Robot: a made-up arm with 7 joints.
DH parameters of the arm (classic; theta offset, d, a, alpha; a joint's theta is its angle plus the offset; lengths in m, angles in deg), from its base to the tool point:
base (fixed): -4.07 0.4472 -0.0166 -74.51
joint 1: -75.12 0.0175 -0.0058 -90
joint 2: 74 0.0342 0.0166 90
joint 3: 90 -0.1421 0.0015 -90
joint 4: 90 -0.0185 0.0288 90
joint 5: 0 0.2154 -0.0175 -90
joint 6: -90 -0.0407 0.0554 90
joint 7: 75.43 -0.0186 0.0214 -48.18
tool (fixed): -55.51 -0.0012 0 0
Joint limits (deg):
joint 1: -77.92..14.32
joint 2: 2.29..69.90
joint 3: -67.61..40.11
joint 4: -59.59..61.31
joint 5: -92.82..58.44
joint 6: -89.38..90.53
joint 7: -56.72..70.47
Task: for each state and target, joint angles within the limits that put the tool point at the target. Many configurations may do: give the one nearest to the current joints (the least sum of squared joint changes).
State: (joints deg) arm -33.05 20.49 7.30 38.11 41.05 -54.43 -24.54
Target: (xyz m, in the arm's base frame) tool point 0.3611 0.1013 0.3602
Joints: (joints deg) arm -39.65 34.13 20.80 29.41 37.00 -55.61 -23.04
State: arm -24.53 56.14 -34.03 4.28 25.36 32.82 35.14
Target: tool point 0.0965 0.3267 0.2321
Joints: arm -7.57 69.90 -23.47 48.15 30.70 45.89 34.84
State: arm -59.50 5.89 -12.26 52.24 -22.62 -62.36 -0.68
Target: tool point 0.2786 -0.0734 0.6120
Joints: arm -77.92 13.49 1.50 19.07 -25.22 -71.12 -2.72
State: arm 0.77 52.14 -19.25 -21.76 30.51 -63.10 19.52
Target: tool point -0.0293 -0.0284 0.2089
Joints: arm 14.32 69.90 -58.66 -21.54 11.08 -89.38 30.69
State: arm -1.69 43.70 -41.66 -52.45 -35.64 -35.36 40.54
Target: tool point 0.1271 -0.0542 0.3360
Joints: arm 14.32 65.93 -18.27 -50.06 -44.91 -62.60 44.91
